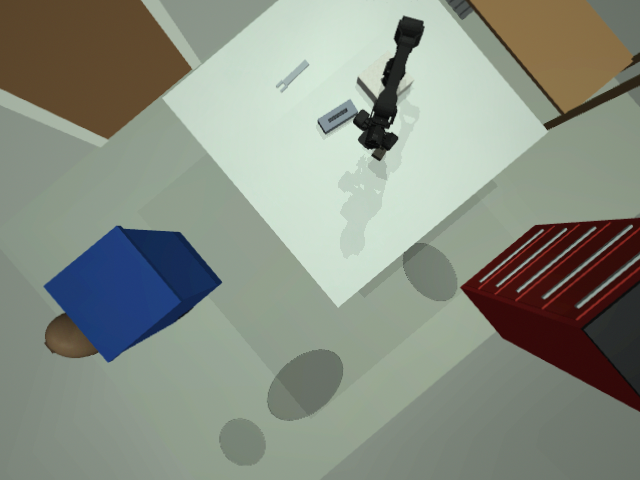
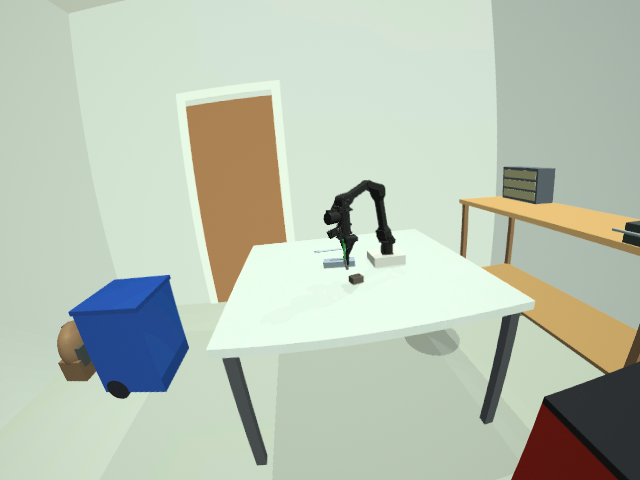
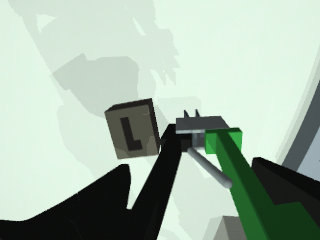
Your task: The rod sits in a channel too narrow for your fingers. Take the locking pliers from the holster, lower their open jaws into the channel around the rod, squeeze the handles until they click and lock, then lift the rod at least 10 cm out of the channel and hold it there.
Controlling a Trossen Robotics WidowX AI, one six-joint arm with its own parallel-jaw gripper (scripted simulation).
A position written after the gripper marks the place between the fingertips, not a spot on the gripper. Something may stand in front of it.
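You've got the gripper (image 3: 191, 169) in the scene, and there's a brown holster (image 3: 133, 126) as well.
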